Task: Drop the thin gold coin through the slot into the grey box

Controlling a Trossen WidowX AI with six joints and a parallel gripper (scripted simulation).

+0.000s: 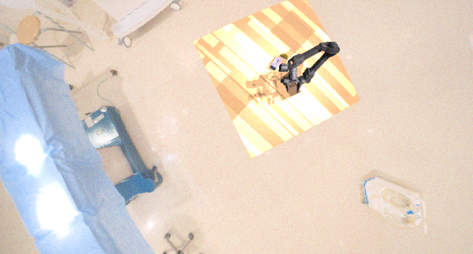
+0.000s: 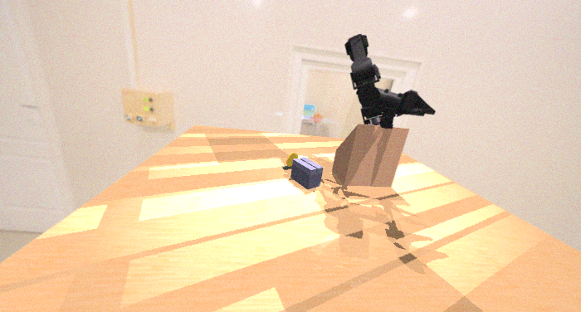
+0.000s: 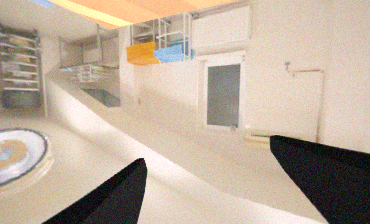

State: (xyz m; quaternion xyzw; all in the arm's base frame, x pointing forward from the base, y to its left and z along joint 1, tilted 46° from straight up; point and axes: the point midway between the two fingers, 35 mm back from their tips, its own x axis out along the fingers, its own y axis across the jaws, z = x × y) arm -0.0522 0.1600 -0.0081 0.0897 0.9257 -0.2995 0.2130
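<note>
My gripper tip is 37 cm short of the gold coin, 27 cm above it and 20 cm to the left of it.
</note>
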